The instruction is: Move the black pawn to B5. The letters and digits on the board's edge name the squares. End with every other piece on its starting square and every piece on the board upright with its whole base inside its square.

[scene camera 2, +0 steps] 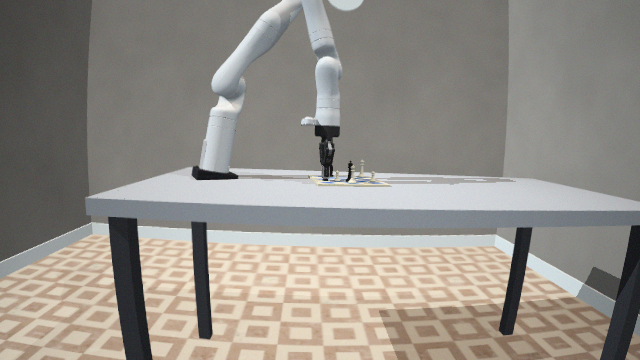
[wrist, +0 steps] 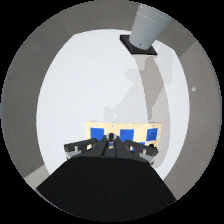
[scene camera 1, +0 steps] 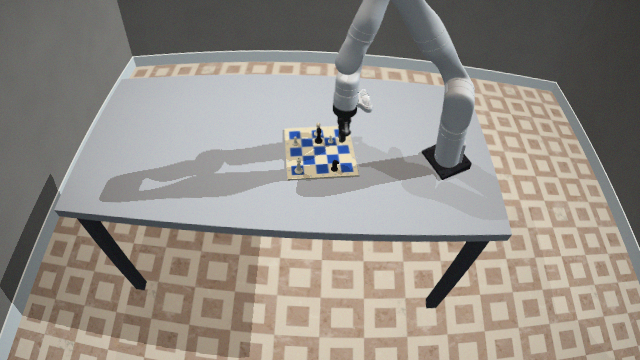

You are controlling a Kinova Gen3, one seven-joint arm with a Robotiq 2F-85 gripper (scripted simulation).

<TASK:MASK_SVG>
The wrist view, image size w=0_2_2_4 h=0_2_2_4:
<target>my gripper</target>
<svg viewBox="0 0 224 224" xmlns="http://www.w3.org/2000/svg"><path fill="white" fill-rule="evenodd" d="M36 187L42 196L61 210L79 218L99 222L124 222L140 219L165 209L177 200L155 169L151 167L155 161L158 149L129 139L123 142L116 133L113 133L113 148L111 149L109 148L110 133L104 135L101 140L91 138L64 144L67 161Z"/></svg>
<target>chessboard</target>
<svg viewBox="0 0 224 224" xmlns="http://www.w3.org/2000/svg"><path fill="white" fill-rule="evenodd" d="M85 121L86 140L91 138L101 140L107 133L116 133L123 142L129 139L147 146L154 144L154 147L158 147L162 123L104 123Z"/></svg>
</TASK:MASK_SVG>
